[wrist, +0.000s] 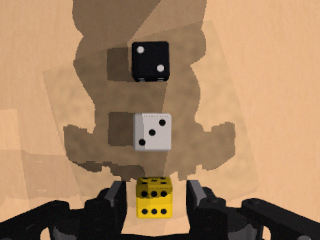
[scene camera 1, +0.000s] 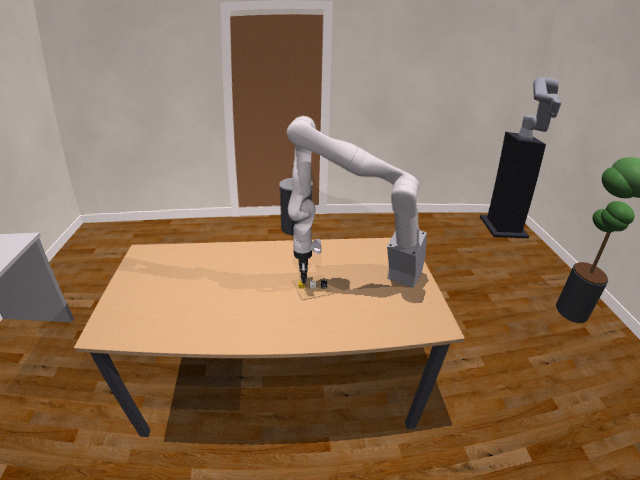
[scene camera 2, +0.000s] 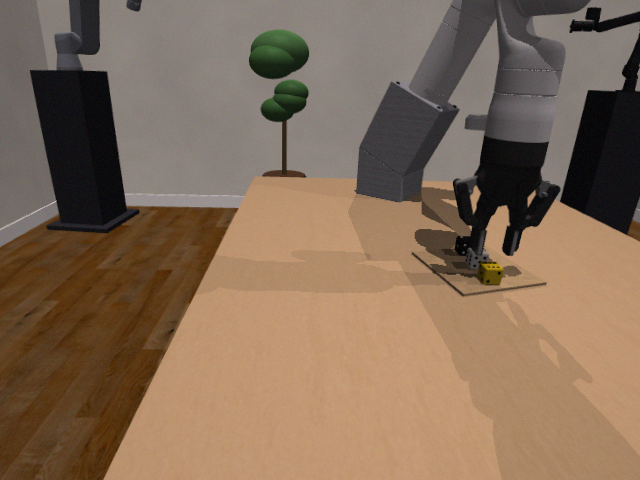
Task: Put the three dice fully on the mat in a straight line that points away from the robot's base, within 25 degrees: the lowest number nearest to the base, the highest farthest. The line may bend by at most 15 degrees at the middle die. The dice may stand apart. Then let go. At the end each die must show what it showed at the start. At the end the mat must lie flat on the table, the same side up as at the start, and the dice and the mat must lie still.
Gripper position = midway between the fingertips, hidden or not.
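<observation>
Black die [wrist: 150, 60]. Tan mat [wrist: 94, 97]. Gripper [scene camera 2: 491, 253], visible also in the wrist view [wrist: 156, 195].
</observation>
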